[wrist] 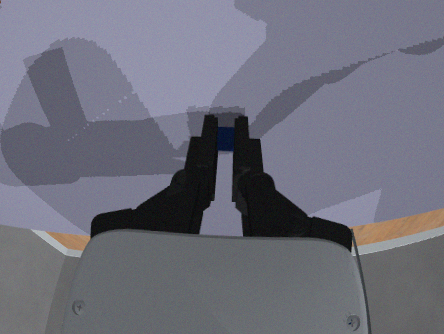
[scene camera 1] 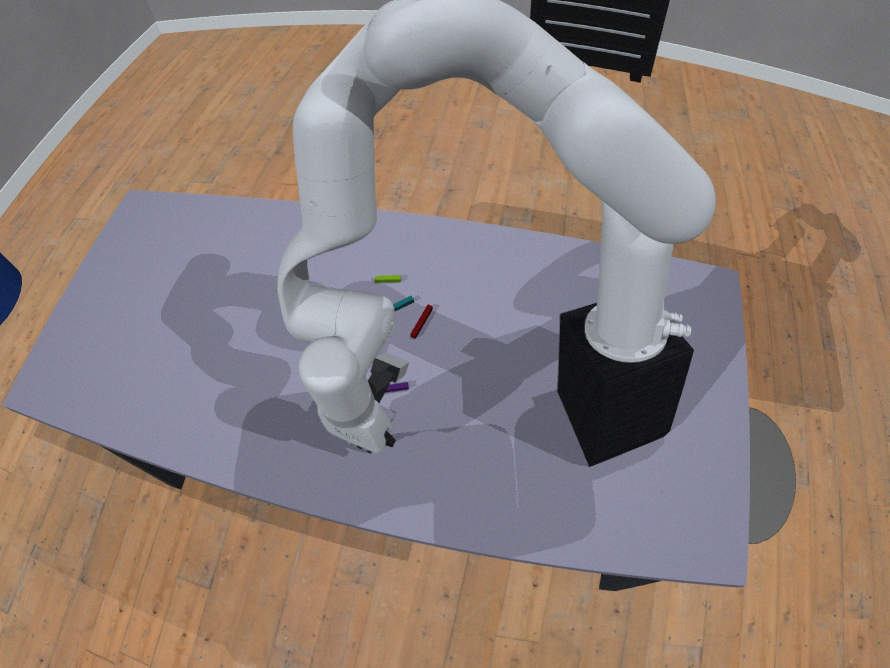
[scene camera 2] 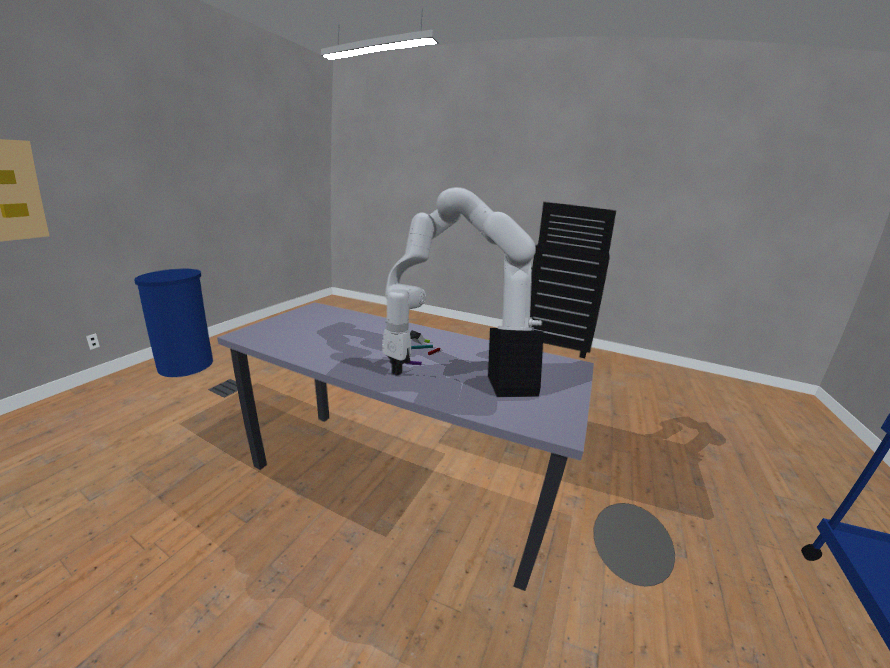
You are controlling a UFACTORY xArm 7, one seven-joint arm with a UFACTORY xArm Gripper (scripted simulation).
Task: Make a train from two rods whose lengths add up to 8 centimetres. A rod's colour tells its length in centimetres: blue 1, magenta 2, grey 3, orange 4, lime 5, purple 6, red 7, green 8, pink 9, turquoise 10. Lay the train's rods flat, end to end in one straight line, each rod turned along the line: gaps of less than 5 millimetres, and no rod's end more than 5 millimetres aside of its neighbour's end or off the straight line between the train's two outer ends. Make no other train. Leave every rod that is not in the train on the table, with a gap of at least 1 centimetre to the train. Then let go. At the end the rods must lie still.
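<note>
Scene camera 1 shows the gripper (scene camera 1: 368,443). In the wrist view, the gripper (wrist: 225,134) is visible as well.
</note>
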